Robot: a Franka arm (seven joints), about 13 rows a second.
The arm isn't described. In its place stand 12 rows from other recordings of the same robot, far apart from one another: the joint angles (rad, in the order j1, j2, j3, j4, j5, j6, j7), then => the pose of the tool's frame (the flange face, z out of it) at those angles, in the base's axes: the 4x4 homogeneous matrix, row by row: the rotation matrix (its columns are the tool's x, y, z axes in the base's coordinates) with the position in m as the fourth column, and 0 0 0 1 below.
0.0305 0.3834 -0.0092 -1.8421 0.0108 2.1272 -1.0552 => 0.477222, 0.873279, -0.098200, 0.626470; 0.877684, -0.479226, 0.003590, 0.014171; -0.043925, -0.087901, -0.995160, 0.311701; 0, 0, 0, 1
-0.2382 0.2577 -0.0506 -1.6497 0.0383 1.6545 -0.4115 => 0.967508, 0.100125, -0.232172, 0.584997; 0.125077, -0.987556, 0.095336, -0.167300; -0.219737, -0.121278, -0.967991, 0.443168; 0, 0, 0, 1
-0.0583 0.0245 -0.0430 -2.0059 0.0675 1.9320 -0.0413 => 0.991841, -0.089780, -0.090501, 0.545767; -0.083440, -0.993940, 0.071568, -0.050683; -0.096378, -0.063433, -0.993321, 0.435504; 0, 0, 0, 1
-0.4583 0.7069 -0.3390 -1.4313 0.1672 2.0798 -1.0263 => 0.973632, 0.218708, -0.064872, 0.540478; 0.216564, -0.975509, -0.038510, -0.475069; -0.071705, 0.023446, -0.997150, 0.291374; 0, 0, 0, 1
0.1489 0.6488 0.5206 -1.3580 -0.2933 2.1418 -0.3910 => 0.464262, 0.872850, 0.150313, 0.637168; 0.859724, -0.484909, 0.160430, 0.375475; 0.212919, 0.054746, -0.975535, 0.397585; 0, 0, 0, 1
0.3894 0.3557 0.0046 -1.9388 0.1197 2.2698 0.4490 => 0.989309, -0.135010, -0.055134, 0.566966; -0.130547, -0.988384, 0.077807, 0.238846; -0.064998, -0.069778, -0.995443, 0.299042; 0, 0, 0, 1
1.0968 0.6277 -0.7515 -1.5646 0.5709 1.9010 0.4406 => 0.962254, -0.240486, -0.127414, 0.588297; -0.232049, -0.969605, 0.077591, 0.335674; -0.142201, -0.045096, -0.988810, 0.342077; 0, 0, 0, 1
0.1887 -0.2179 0.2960 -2.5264 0.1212 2.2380 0.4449 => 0.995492, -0.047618, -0.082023, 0.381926; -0.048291, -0.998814, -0.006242, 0.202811; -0.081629, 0.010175, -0.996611, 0.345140; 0, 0, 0, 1
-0.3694 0.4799 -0.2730 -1.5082 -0.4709 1.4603 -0.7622 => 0.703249, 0.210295, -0.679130, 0.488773; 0.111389, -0.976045, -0.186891, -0.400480; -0.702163, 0.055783, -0.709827, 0.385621; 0, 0, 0, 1
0.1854 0.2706 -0.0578 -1.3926 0.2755 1.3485 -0.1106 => 0.919853, 0.202979, -0.335663, 0.594999; 0.282991, -0.935956, 0.209530, 0.114750; -0.271635, -0.287726, -0.918383, 0.537543; 0, 0, 0, 1
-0.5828 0.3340 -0.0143 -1.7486 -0.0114 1.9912 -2.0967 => 0.066840, 0.994227, -0.083936, 0.524789; 0.997212, -0.063770, 0.038751, -0.356811; 0.033175, -0.086292, -0.995717, 0.373797; 0, 0, 0, 1
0.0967 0.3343 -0.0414 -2.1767 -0.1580 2.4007 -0.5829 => 0.715688, 0.691795, -0.095968, 0.549689; 0.680781, -0.721682, -0.125350, 0.029102; -0.155975, 0.024379, -0.987460, 0.227121; 0, 0, 0, 1
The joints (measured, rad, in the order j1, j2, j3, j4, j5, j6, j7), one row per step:
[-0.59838, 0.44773, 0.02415, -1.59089, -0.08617, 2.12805, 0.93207]
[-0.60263, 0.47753, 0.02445, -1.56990, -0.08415, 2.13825, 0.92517]
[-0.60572, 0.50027, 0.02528, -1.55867, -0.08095, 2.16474, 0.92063]
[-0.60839, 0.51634, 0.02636, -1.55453, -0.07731, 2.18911, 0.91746]
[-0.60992, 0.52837, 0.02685, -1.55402, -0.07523, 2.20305, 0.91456]
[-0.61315, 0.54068, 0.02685, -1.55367, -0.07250, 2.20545, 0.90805]
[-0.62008, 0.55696, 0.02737, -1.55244, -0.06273, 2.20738, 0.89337]
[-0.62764, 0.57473, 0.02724, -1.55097, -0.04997, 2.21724, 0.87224]
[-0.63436, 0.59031, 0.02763, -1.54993, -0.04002, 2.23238, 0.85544]
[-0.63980, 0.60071, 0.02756, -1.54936, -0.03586, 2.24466, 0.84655]
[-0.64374, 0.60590, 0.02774, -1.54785, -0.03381, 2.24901, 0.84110]
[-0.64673, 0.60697, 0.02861, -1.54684, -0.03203, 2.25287, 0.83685]
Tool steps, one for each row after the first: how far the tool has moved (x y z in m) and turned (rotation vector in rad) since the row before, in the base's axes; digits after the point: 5 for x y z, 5 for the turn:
[0.00401, -0.00585, -0.00962, 0.00145, -0.00207, 0.00239]
[0.00402, -0.00426, -0.00793, -0.00448, -0.01459, 0.00216]
[0.00256, -0.00278, -0.00690, -0.00286, -0.01275, 0.00103]
[0.00110, -0.00144, -0.00685, 0.00085, -0.00326, 0.00150]
[-0.00080, -0.00208, -0.00829, 0.00713, 0.00712, 0.00199]
[-0.00194, -0.00382, -0.01075, 0.01400, 0.00717, 0.00322]
[-0.00182, -0.00476, -0.01094, 0.01191, 0.00055, 0.00703]
[-0.00115, -0.00426, -0.00909, 0.00631, -0.00460, 0.00536]
[-0.00125, -0.00369, -0.00593, 0.00123, -0.00366, 0.00129]
[-0.00100, -0.00252, -0.00256, 0.00088, -0.00135, 0.00054]
[-0.00043, -0.00160, 0.00009, -0.00084, -0.00402, 0.00100]

